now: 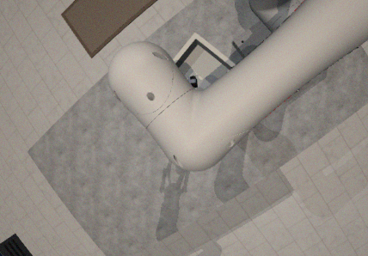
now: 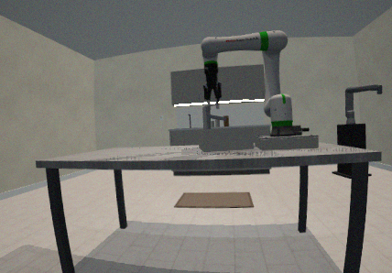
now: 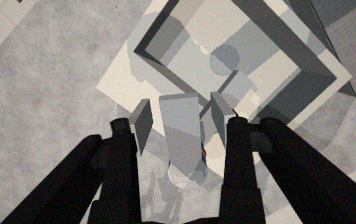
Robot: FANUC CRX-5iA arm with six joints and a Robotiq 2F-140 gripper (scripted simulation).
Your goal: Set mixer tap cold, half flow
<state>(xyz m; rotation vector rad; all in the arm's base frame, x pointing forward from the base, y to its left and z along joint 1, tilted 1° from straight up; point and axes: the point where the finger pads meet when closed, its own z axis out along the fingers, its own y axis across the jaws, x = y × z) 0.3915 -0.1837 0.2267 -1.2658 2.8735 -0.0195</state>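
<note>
Now: the grey tap lever 20 mm to the left of my hand, 20 mm ahead of it and 10 mm below it. The rest, counted from my hand: sink basin 250 mm below, 70 mm behind, 50 mm to the left; mixer tap 60 mm below, 40 mm to the left, 30 mm ahead.
</note>
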